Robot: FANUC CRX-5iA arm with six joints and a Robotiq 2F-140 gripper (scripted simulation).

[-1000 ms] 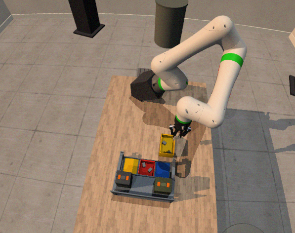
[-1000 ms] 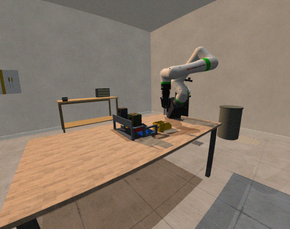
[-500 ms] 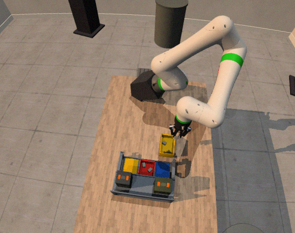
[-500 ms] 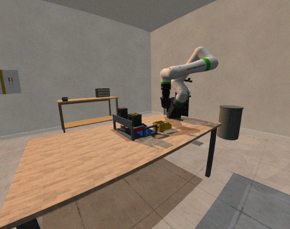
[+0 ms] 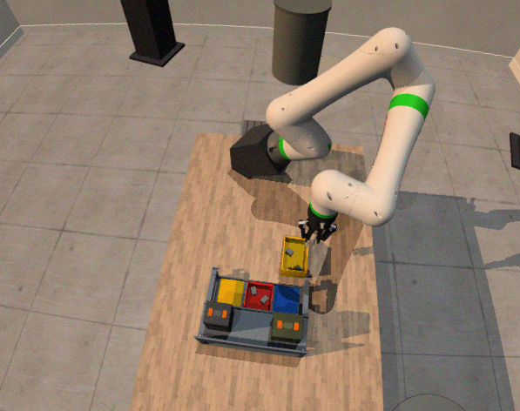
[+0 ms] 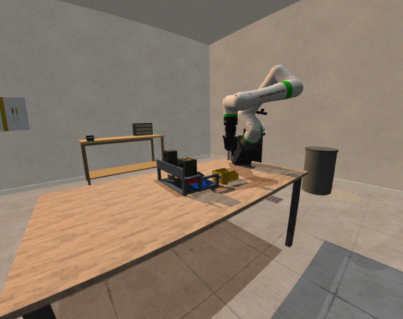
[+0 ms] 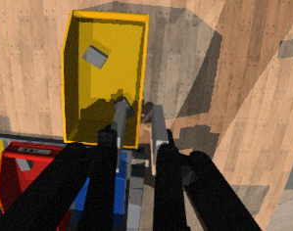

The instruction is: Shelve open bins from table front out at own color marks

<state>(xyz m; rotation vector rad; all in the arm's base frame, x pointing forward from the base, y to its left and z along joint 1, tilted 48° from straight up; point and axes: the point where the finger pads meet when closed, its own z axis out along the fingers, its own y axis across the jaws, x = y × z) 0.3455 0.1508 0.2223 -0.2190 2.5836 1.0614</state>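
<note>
Right now my hand is 1 cm short of the yellow bin, 5 cm to the left of it and 15 cm above it. The rest, counted from my hand: blue-marked place 23 cm ahead, 18 cm below; olive box 32 cm ahead, 3 cm to the left, 4 cm below; red bin 26 cm ahead, 10 cm to the right, 14 cm below.
</note>
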